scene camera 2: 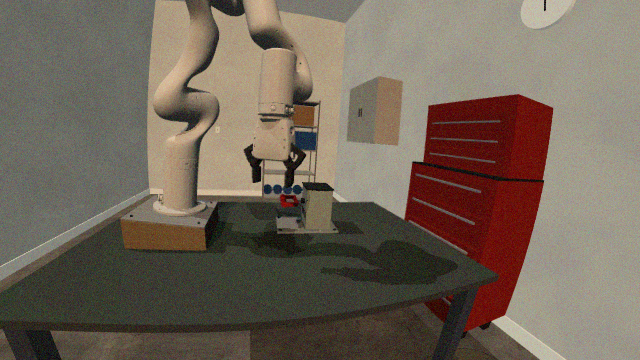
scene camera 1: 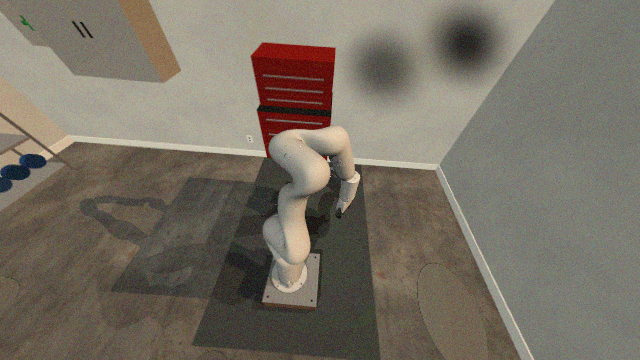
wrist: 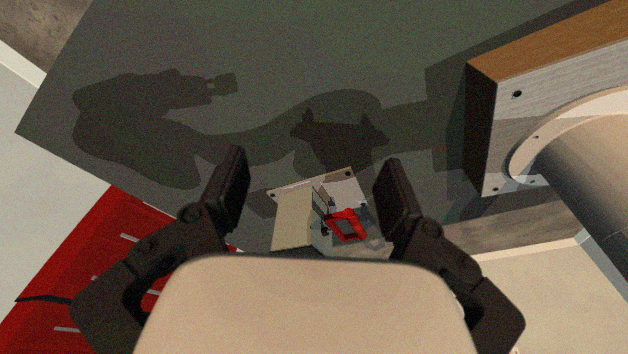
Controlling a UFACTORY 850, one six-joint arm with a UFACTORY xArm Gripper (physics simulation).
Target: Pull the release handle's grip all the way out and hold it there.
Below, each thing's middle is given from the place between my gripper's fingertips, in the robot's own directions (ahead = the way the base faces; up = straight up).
Now: hand 29 cm to the right of the base plate (wrist: 339,189), 23 cm above it and 22 cm short of it.
